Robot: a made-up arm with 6 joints. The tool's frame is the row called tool. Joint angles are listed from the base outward.
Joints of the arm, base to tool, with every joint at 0 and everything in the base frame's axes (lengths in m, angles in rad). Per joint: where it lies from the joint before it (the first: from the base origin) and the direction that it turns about. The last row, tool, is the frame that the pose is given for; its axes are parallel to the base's.
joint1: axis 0 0 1 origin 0 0 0.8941
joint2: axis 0 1 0 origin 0.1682 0 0
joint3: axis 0 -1 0 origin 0 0 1.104
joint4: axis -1 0 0 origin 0 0 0.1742
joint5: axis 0 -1 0 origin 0.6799 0 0
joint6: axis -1 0 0 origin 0.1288 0 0
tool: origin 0 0 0
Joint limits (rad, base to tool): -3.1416..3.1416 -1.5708..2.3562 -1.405..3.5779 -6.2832..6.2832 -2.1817..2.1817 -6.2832..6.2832
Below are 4 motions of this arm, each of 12 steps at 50 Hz.
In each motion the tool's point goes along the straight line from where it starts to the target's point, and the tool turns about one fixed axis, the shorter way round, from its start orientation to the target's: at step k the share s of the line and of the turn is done. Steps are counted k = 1, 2, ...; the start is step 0. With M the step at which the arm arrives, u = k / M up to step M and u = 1 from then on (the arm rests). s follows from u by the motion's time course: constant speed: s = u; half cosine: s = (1 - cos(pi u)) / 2; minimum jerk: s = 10 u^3 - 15 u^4 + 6 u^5.
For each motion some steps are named. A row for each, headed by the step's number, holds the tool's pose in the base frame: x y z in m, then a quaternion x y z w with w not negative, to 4 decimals.
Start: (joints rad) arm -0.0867 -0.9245 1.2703 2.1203 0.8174 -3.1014
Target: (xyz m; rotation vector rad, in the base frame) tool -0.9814 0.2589 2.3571 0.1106 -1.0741 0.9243
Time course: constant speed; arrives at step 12
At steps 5, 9, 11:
5: -1.1391 0.2183 2.2125 0.0174 -0.5355 0.4381 0.7218
9: -1.0490 0.2415 2.2951 0.0365 -0.5115 0.4304 0.7429
11: -1.0039 0.2531 2.3364 0.0460 -0.4992 0.4263 0.7530

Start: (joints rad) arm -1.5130 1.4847 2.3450 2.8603 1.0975 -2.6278
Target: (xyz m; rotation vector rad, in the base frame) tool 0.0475 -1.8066 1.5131 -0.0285 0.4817 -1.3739
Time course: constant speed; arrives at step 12
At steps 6, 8, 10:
6: 0.0888 -1.7516 1.5519 -0.0412 0.2006 -0.5963 0.7762
8: 0.0750 -1.7699 1.5390 -0.0318 0.2072 -0.6070 0.7666
10: 0.0613 -1.7883 1.5260 -0.0224 0.2137 -0.6175 0.7566

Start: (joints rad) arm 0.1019 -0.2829 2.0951 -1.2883 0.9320 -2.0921
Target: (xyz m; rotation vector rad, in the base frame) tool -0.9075 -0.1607 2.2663 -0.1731 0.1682 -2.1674
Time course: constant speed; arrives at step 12
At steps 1, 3, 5, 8, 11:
1: -0.8205 -0.1811 2.3255 -0.1617 0.0485 -0.8676 0.4678
3: -0.8363 -0.1774 2.3147 -0.1452 0.0522 -0.8707 0.4671
5: -0.8521 -0.1737 2.3039 -0.1286 0.0558 -0.8735 0.4662
8: -0.8759 -0.1681 2.2878 -0.1037 0.0612 -0.8773 0.4647
11: -0.8996 -0.1626 2.2717 -0.0787 0.0666 -0.8804 0.4628

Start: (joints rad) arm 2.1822 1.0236 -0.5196 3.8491 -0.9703 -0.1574
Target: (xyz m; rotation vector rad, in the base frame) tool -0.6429 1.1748 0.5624 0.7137 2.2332 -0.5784
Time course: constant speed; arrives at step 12
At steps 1, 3, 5, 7, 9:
1: -0.8350 1.1024 0.7098 0.1563 0.9401 -0.1124 0.2813
3: -0.8001 1.1155 0.6830 0.1787 0.9289 -0.1331 0.2957
5: -0.7652 1.1287 0.6562 0.2008 0.9166 -0.1537 0.3097
7: -0.7302 1.1419 0.6294 0.2227 0.9031 -0.1740 0.3233
9: -0.6953 1.1550 0.6026 0.2444 0.8885 -0.1942 0.3365

